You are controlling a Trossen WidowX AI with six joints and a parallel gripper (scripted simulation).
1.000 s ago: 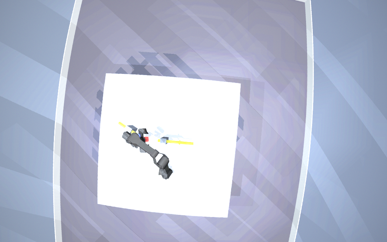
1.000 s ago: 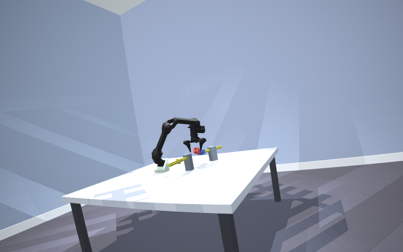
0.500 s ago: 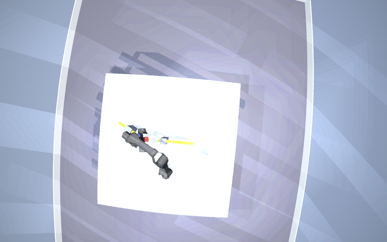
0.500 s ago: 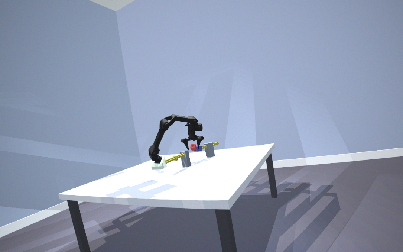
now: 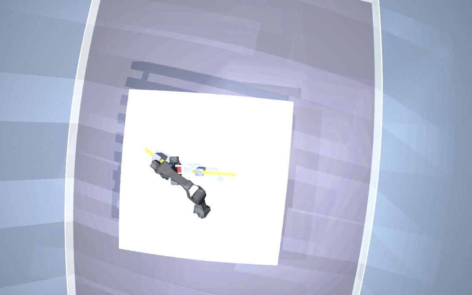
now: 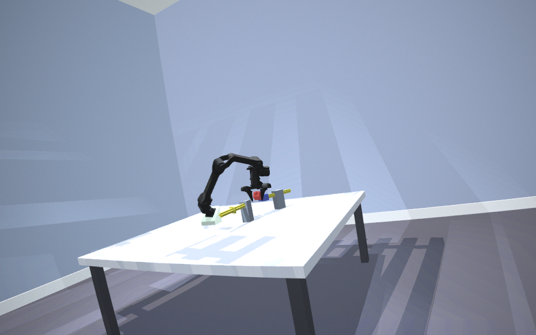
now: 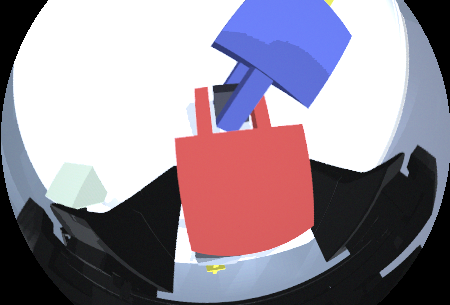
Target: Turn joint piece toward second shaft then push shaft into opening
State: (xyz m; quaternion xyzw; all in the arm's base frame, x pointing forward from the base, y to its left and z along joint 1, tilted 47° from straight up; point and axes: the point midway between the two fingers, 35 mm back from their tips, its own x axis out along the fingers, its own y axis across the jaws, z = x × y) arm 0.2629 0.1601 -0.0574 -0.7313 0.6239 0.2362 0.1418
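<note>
Now: the red square joint piece 3 cm above my gripper tip and 2 cm to the left of it.
</note>
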